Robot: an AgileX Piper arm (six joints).
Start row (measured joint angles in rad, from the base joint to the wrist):
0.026 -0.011 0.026 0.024 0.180 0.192
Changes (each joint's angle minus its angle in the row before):
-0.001 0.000 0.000 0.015 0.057 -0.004
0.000 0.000 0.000 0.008 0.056 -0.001
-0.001 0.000 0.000 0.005 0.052 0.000
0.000 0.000 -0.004 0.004 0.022 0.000
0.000 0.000 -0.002 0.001 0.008 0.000
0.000 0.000 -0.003 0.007 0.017 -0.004
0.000 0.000 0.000 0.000 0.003 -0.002
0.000 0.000 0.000 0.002 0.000 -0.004
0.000 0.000 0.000 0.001 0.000 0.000
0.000 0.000 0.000 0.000 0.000 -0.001
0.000 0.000 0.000 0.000 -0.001 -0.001
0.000 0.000 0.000 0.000 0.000 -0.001
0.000 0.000 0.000 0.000 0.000 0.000
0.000 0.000 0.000 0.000 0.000 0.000
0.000 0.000 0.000 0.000 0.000 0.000
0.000 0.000 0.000 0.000 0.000 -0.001
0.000 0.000 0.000 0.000 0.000 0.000
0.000 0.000 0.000 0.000 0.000 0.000
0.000 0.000 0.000 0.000 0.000 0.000
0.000 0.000 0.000 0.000 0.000 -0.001
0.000 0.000 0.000 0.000 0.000 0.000
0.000 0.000 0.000 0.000 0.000 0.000
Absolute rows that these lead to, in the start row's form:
0.025 -0.011 0.026 0.039 0.237 0.188
0.025 -0.011 0.026 0.047 0.293 0.187
0.024 -0.011 0.026 0.052 0.345 0.187
0.024 -0.011 0.022 0.056 0.367 0.187
0.024 -0.011 0.020 0.057 0.375 0.187
0.024 -0.011 0.017 0.064 0.392 0.183
0.024 -0.011 0.017 0.064 0.395 0.181
0.024 -0.011 0.017 0.066 0.395 0.177
0.024 -0.011 0.017 0.067 0.395 0.177
0.024 -0.011 0.017 0.067 0.395 0.176
0.024 -0.011 0.017 0.067 0.394 0.175
0.024 -0.011 0.017 0.067 0.394 0.174
0.024 -0.011 0.017 0.067 0.394 0.174
0.024 -0.011 0.017 0.067 0.394 0.174
0.024 -0.011 0.017 0.067 0.394 0.174
0.024 -0.011 0.017 0.067 0.394 0.173
0.024 -0.011 0.017 0.067 0.394 0.173
0.024 -0.011 0.017 0.067 0.394 0.173
0.024 -0.011 0.017 0.067 0.394 0.173
0.024 -0.011 0.017 0.067 0.394 0.172
0.024 -0.011 0.017 0.067 0.394 0.172
0.024 -0.011 0.017 0.067 0.394 0.172

